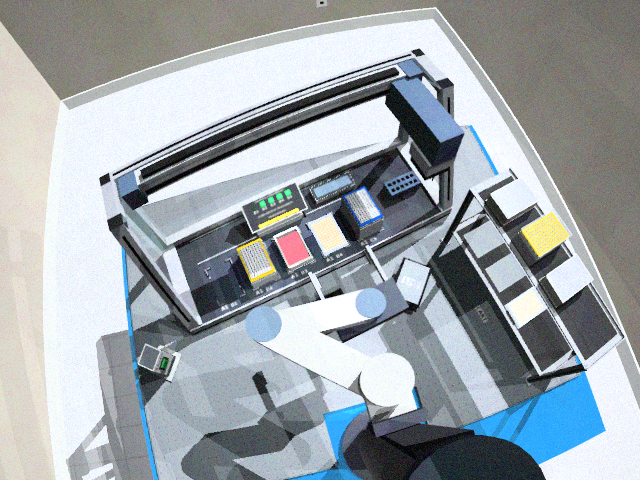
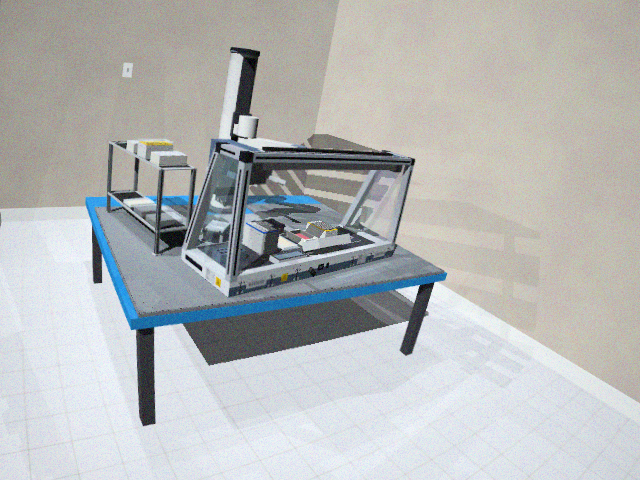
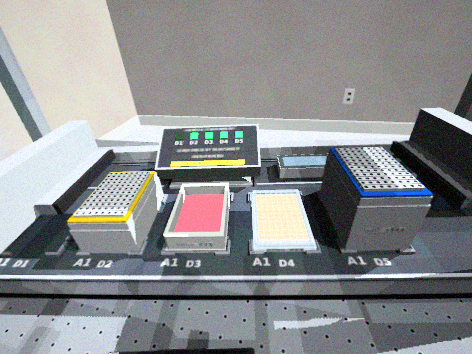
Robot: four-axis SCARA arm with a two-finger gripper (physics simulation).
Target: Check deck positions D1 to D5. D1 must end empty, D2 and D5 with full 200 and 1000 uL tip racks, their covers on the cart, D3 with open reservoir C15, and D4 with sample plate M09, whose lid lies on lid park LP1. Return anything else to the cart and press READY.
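Frame: origin at the arm's base, x back, y right, z up, level; centimetres.
Seen in the pictures: gripper, fingertip midpoint: (image 1: pixel 338 260) (image 2: pixel 272 184) (image 3: pixel 248 133).
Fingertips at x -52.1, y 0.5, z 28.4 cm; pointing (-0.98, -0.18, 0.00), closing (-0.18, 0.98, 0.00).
Offsets run from my fingertips to a thing's top centre. "spot": to the spot under its first point.
Position D1 (image 1: pixel 219 281) holds no labware. A yellow-rimmed tip rack {dy -22.9, dx -13.2, dz -15.8 cm} (image 1: pixel 256 260) (image 3: pixel 115 210) stands uncovered on D2. The open reservoir {dy -10.8, dx -15.5, dz -19.1 cm} (image 1: pixel 293 248) (image 3: pixel 200 212) with red liquid is on D3. A sample plate {dy +1.4, dx -17.8, dz -20.8 cm} (image 1: pixel 329 235) (image 3: pixel 281 217) with cream wells, no lid on it, is on D4. A taller blue-rimmed tip rack {dy +13.6, dx -20.2, dz -12.5 cm} (image 1: pixel 362 209) (image 3: pixel 385 220) (image 2: pixel 261 237) stands uncovered on D5. The lid park {spot: dy +22.4, dx +6.2, dz -21.3 cm} (image 1: pixel 412 283) lies right of my gripper; a clear lid on it is hard to make out. My gripper (image 1: pixel 345 274) is open and empty, in front of D3 to D5.
The deck display {spot: dy -13.5, dx -29.4, dz -15.4 cm} (image 1: pixel 273 206) (image 3: pixel 209 145) shows green for D2 to D5, dark for D1. The cart {dy +53.3, dx +20.0, dz +8.5 cm} (image 1: pixel 602 348) (image 2: pixel 159 206) bears white boxes, a yellow-topped rack {dy +52.0, dx +13.6, dz +15.0 cm} (image 1: pixel 545 235) and lower-shelf plates. A small box with a green button {spot: dy -59.2, dx +12.0, dz -17.7 cm} (image 1: pixel 163 363) is at left. The enclosure frame surrounds the deck.
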